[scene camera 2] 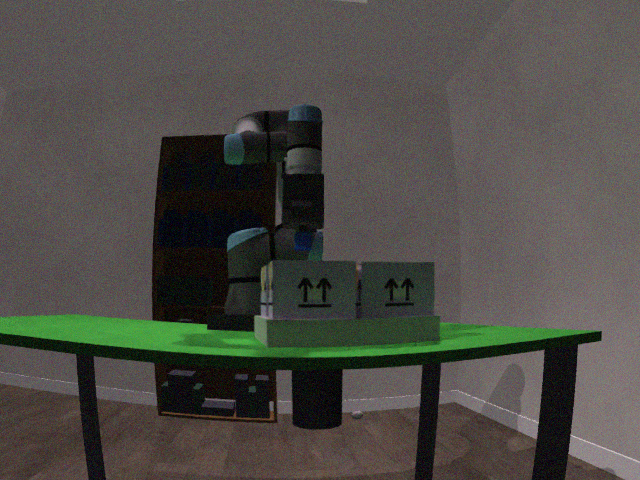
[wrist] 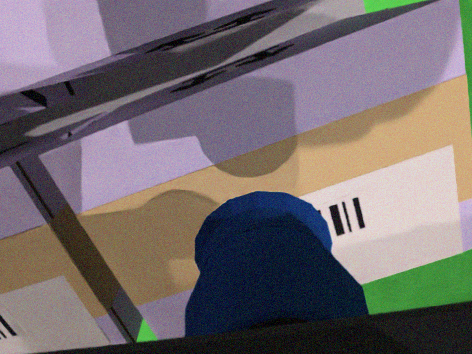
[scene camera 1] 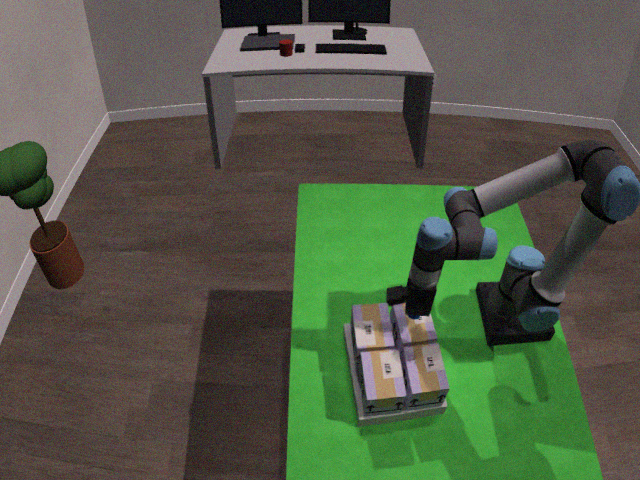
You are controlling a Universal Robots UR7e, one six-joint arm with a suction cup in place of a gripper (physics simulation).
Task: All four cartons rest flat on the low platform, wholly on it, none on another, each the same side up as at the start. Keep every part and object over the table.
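Pixels of known places: hand, tool point: (scene camera 2: 302,249) (wrist: 263,253); arm's base, link origin: (scene camera 2: 251,314) (scene camera 1: 508,307).
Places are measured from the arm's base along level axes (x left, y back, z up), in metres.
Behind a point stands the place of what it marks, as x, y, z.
Four lilac and tan cartons stand upright, two by two, on the low pale platform (scene camera 1: 403,415) {0.310, -0.401, -0.008} (scene camera 2: 351,332) {0.138, -0.523, -0.020}: back left (scene camera 1: 379,330) {0.098, -0.447, 0.105} (scene camera 2: 314,304) {0.076, -0.511, 0.030}, back right (scene camera 1: 419,335) {0.129, -0.343, 0.105} (wrist: 360,105) {0.039, -0.373, 0.105}, front left (scene camera 1: 373,374) {0.233, -0.482, 0.105} (scene camera 2: 397,310) {0.230, -0.506, 0.017} and front right (scene camera 1: 417,372) {0.243, -0.370, 0.105} in scene camera 1. They lie flat, with narrow gaps between them, none on another. Arrows on the side faces point up. My gripper (scene camera 1: 415,316) (scene camera 2: 303,241) (wrist: 263,212), a blue suction cup, is open and a little above the back right carton, holding nothing. The far platform edges are hidden.
The green table (scene camera 1: 341,232) {-0.432, -0.483, -0.044} (scene camera 2: 129,333) {-0.282, -0.389, -0.044} carries the platform and the arm's dark base (scene camera 1: 509,335) {0.107, -0.031, 0.003}. A white desk (scene camera 1: 320,62) with monitors stands behind, a potted plant (scene camera 1: 57,255) at the left. A dark bookshelf (scene camera 2: 217,193) stands behind the arm.
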